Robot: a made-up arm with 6 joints.
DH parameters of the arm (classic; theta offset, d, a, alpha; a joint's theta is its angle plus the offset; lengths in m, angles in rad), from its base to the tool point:
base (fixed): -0.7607 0 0.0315 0
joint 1: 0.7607 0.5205 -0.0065 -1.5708
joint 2: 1.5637 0 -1.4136 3.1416
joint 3: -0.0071 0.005 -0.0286 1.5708
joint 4: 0 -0.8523 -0.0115 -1.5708
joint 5: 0 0.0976 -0.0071 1.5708
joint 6: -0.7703 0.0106 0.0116 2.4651
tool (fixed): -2.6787 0.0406 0 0
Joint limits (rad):
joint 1: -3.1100..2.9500
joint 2: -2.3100..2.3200
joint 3: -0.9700..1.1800
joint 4: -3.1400..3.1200
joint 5: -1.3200..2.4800
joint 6: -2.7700..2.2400
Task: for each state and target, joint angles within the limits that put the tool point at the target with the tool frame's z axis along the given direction. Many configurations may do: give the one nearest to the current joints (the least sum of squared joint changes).
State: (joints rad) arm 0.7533 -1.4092 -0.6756 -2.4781 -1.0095 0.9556
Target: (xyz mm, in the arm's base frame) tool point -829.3 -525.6 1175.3 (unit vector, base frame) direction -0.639 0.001 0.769
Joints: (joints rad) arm 0.5685 -1.6287 -0.5374 -1.9903 -0.8698 0.9146
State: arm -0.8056 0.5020 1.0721 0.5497 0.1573 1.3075
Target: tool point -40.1 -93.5 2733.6 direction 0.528 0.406 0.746
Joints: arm -0.2460 -0.2162 0.9815 0.1770 0.3741 1.3194
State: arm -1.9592 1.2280 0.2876 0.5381 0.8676 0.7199
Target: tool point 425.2 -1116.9 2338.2 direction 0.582 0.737 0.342
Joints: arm -1.1712 0.3503 0.8573 0.4140 1.4719 0.2558
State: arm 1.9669 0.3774 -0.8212 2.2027 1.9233 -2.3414
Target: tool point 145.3 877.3 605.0 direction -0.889 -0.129 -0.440
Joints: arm 1.3016 0.8664 -0.9700 2.6182 1.1084 -2.6820
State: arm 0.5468 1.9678 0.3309 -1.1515 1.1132 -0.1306
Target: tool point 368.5 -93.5 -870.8 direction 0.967 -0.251 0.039
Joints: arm -0.0091 2.3161 -0.2362 -0.9134 1.9636 -0.3847
